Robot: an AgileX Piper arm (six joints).
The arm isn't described. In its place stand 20 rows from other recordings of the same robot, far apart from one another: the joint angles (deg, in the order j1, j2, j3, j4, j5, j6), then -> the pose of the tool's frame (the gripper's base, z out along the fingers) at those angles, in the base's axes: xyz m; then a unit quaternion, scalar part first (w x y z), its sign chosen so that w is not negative.
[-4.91, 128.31, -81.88, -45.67, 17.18, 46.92] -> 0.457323 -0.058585 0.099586 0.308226 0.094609 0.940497 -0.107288
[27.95, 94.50, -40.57, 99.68, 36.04, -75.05] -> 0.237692 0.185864 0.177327 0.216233 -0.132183 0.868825 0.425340
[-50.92, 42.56, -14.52, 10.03, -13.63, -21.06] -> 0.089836 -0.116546 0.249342 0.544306 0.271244 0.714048 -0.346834
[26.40, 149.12, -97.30, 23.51, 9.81, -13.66] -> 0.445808 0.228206 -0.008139 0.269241 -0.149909 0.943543 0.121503
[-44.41, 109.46, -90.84, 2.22, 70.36, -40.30] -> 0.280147 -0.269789 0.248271 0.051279 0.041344 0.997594 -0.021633
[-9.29, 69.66, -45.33, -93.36, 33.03, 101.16] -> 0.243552 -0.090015 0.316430 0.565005 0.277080 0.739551 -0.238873
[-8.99, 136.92, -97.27, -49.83, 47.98, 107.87] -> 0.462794 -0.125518 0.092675 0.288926 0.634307 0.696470 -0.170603
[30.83, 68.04, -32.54, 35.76, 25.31, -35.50] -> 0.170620 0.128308 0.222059 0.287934 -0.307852 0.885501 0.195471
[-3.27, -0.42, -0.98, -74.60, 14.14, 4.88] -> 0.051106 -0.024387 0.213292 0.530165 -0.301801 0.622202 -0.490618
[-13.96, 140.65, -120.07, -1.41, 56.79, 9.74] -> 0.502115 -0.126750 0.139305 0.152685 0.197936 0.968104 -0.016839
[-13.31, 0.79, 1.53, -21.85, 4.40, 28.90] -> 0.056372 -0.016006 0.196939 0.696715 0.136661 0.702574 -0.047977
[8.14, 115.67, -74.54, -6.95, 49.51, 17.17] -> 0.377189 0.045491 0.140371 0.047436 0.041059 0.997303 -0.038093
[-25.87, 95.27, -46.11, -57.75, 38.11, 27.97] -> 0.240274 -0.169304 0.170348 0.064906 0.075445 0.941556 -0.321820
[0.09, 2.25, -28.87, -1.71, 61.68, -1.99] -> 0.000083 -0.002390 0.277288 0.499148 -0.015293 0.866071 -0.023195
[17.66, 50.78, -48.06, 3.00, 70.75, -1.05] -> 0.126721 0.045063 0.313592 0.180989 -0.155825 0.969637 0.052584
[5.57, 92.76, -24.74, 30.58, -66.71, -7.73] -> 0.268831 -0.016508 0.190298 0.701849 0.169936 0.684068 -0.102863
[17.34, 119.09, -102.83, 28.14, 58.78, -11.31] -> 0.422537 0.170380 0.247073 0.155924 -0.151028 0.947416 0.235117
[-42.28, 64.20, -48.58, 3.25, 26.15, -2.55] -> 0.175595 -0.156594 0.315025 0.422562 0.319819 0.834682 -0.149875
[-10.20, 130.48, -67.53, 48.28, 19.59, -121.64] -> 0.390493 -0.047121 0.028417 0.203006 -0.542231 0.815144 -0.017714
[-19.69, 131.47, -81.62, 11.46, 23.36, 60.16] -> 0.419980 -0.142678 0.063773 0.156993 0.690358 0.696341 0.117763
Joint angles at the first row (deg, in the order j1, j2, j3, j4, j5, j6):
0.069 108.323 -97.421 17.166 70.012 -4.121
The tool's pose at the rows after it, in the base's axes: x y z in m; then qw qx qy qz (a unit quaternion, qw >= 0):
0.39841 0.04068 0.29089 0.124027 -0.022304 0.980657 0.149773
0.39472 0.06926 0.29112 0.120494 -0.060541 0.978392 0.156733
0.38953 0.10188 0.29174 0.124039 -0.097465 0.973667 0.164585
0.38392 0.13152 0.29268 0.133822 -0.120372 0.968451 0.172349
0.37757 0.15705 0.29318 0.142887 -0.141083 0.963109 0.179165
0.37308 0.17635 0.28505 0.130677 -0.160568 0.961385 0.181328
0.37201 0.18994 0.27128 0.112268 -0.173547 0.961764 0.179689
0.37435 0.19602 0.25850 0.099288 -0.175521 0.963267 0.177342
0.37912 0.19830 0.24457 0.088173 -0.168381 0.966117 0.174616
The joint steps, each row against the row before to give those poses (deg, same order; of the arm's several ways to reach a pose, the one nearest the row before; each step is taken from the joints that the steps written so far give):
1.974 0.000 0.000 0.844 0.056 -0.531
4.049 0.000 0.001 0.389 -0.141 -0.539
4.685 0.000 -0.001 0.345 -1.208 0.052
4.318 0.000 -0.001 0.117 -2.108 1.197
3.763 0.059 0.001 0.001 -1.975 0.922
2.748 1.157 -0.001 0.039 -0.255 0.220
1.795 1.870 0.055 0.000 -0.048 -0.002
0.640 1.764 0.001 0.010 -0.340 0.115
0.039 1.912 0.002 0.001 -0.664 0.520

